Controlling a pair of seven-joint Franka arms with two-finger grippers.
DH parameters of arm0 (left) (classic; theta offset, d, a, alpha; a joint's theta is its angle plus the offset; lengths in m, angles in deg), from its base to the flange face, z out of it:
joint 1: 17.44 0.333 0 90
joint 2: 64.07 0 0 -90
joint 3: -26.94 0.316 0.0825 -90
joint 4: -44.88 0 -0.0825 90
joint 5: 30.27 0.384 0 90
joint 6: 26.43 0 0.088 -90
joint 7: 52.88 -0.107 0 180
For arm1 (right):
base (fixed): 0 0 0 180
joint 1: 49.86 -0.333 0 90
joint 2: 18.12 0 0 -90
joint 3: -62.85 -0.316 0.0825 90
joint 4: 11.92 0 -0.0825 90
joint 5: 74.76 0.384 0 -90
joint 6: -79.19 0 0.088 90
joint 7: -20.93 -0.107 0 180
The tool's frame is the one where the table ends.
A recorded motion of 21 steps. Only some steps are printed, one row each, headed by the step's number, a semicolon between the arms.
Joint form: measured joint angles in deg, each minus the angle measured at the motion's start. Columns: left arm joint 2, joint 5, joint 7, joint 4, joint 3, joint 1, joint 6; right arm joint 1, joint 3, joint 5, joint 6, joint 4, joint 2, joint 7.
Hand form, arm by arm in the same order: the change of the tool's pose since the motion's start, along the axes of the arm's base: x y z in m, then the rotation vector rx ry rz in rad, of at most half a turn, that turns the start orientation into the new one. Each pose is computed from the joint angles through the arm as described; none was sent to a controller.
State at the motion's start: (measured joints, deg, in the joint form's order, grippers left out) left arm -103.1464 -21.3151 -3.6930 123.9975 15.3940 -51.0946 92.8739; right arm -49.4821 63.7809 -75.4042 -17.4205 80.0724 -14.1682 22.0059
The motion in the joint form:
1: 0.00 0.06 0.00 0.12 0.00 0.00 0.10; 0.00 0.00 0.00 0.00 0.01 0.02 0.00
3: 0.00 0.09 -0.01 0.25 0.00 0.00 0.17; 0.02 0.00 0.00 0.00 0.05 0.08 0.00
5: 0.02 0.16 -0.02 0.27 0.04 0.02 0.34; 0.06 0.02 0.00 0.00 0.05 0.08 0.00
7: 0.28 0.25 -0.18 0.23 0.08 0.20 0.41; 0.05 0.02 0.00 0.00 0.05 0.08 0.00
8: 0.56 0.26 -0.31 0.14 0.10 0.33 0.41; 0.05 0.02 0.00 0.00 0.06 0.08 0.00
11: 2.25 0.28 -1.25 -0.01 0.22 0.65 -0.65; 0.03 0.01 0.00 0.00 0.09 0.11 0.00
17: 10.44 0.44 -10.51 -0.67 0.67 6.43 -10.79; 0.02 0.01 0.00 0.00 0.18 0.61 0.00
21: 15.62 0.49 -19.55 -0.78 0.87 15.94 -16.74; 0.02 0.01 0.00 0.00 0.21 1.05 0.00
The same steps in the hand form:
1: -0.0002 0.0001 -0.0008 0.0008 -0.0003 -0.0008; 0.0001 0.0000 -0.0003 0.0000 0.0005 0.0000
3: -0.0006 0.0003 -0.0018 0.0017 0.0001 -0.0015; 0.0003 -0.0002 -0.0012 0.0000 0.0023 -0.0004
5: 0.0000 0.0006 -0.0014 0.0007 -0.0030 -0.0014; 0.0003 -0.0008 -0.0012 0.0000 0.0023 -0.0014
7: 0.0022 0.0025 0.0022 -0.0017 -0.0094 -0.0012; 0.0003 -0.0007 -0.0012 0.0000 0.0023 -0.0012
8: 0.0038 0.0037 0.0065 -0.0050 -0.0149 -0.0008; 0.0003 -0.0007 -0.0013 0.0000 0.0024 -0.0012
11: 0.0064 0.0088 0.0272 -0.0074 -0.0300 -0.0093; 0.0004 -0.0004 -0.0019 0.0000 0.0035 -0.0007
17: 0.0358 0.0858 0.1176 0.0492 -0.0357 -0.0555; 0.0024 -0.0003 -0.0077 0.0001 0.0138 -0.0005
21: 0.0757 0.1982 0.1712 0.0847 -0.0274 -0.0365; 0.0041 -0.0003 -0.0125 0.0002 0.0220 -0.0005

